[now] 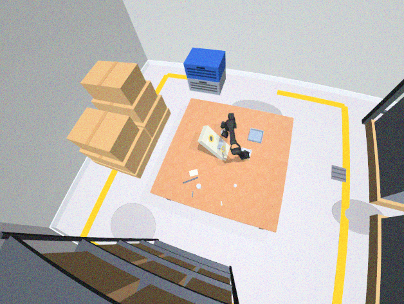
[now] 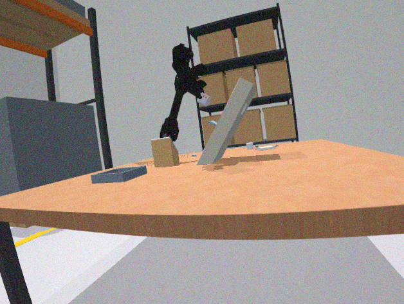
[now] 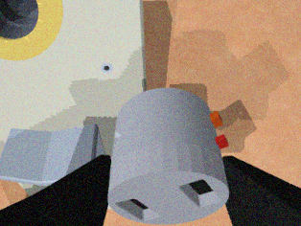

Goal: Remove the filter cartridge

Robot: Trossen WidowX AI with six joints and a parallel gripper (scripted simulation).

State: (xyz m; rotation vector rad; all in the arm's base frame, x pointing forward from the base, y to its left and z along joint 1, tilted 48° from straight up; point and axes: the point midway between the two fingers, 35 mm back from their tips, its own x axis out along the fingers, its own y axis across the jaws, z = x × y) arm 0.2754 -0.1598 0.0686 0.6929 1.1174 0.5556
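The shallow grey-blue tray lies 290 mm behind my gripper tip, 260 mm below it and 230 mm to the right of it. Also, from my gripper tip: white card: 440 mm to the left, 260 mm below, 150 mm ahead; round filter cartridge: right at my gripper tip; service panel: 100 mm to the left, 100 mm below, 50 mm ahead.
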